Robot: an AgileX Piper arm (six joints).
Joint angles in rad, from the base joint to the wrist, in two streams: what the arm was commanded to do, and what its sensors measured. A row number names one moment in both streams.
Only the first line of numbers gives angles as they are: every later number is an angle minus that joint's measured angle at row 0.
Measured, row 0: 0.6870 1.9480 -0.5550 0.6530 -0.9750 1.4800
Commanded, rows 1 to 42: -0.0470 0.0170 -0.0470 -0.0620 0.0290 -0.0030; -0.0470 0.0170 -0.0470 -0.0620 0.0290 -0.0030; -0.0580 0.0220 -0.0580 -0.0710 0.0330 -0.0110; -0.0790 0.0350 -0.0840 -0.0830 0.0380 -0.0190; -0.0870 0.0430 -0.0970 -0.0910 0.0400 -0.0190; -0.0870 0.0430 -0.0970 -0.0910 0.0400 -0.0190; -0.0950 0.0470 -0.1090 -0.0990 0.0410 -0.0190; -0.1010 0.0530 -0.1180 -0.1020 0.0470 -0.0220; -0.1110 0.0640 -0.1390 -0.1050 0.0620 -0.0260; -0.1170 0.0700 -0.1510 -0.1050 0.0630 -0.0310; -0.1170 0.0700 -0.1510 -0.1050 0.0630 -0.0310; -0.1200 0.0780 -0.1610 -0.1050 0.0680 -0.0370; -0.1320 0.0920 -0.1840 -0.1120 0.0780 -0.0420; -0.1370 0.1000 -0.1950 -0.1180 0.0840 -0.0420; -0.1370 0.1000 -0.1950 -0.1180 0.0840 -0.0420; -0.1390 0.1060 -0.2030 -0.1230 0.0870 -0.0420; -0.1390 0.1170 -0.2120 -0.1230 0.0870 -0.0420; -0.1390 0.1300 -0.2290 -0.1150 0.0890 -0.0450; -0.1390 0.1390 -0.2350 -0.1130 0.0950 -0.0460; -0.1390 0.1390 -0.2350 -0.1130 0.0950 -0.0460; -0.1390 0.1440 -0.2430 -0.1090 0.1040 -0.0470; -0.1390 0.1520 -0.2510 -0.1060 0.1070 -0.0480; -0.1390 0.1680 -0.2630 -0.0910 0.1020 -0.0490; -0.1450 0.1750 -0.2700 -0.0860 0.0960 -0.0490; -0.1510 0.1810 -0.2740 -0.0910 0.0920 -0.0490; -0.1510 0.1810 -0.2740 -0.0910 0.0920 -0.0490; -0.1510 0.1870 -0.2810 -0.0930 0.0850 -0.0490; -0.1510 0.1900 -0.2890 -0.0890 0.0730 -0.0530; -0.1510 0.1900 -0.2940 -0.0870 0.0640 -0.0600; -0.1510 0.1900 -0.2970 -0.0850 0.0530 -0.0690; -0.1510 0.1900 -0.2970 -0.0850 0.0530 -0.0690; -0.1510 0.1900 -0.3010 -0.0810 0.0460 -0.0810; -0.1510 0.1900 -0.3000 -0.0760 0.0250 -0.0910; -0.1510 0.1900 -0.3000 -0.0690 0.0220 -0.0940; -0.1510 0.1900 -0.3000 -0.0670 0.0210 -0.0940; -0.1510 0.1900 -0.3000 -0.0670 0.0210 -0.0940; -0.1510 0.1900 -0.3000 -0.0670 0.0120 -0.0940; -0.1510 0.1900 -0.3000 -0.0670 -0.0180 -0.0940; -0.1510 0.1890 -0.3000 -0.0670 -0.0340 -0.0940; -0.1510 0.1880 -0.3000 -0.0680 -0.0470 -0.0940; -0.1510 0.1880 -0.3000 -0.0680 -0.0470 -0.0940; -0.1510 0.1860 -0.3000 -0.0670 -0.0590 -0.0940
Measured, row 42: -0.1440 0.1940 -0.2860 -0.0670 0.0490 -0.0810
